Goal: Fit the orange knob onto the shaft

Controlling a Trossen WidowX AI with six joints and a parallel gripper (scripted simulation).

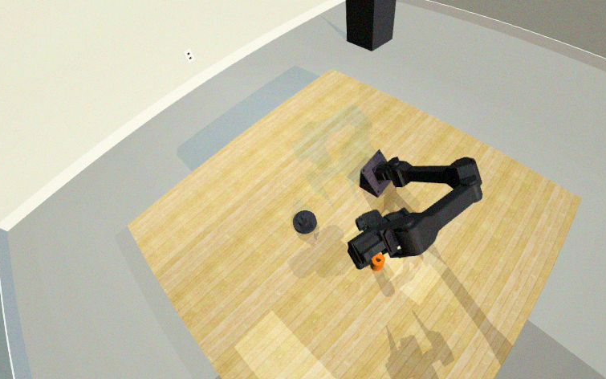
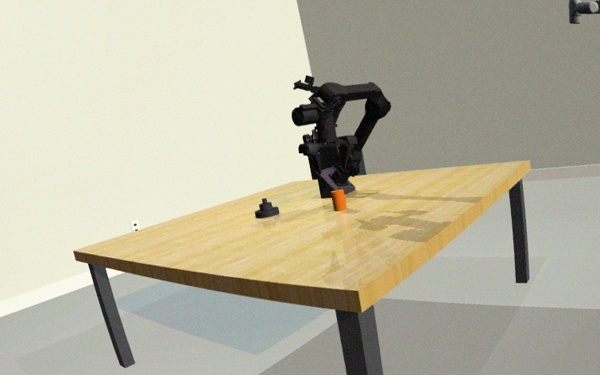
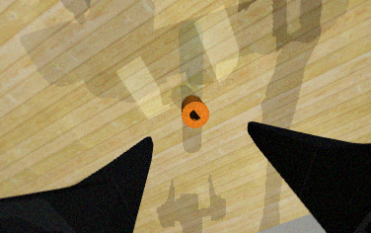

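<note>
Right now my gripper tip is 9 cm above the orange knob. Round my gripper tip: dark round pedestal (27 cm to the right, 9 cm below, 6 cm ahead).
</note>
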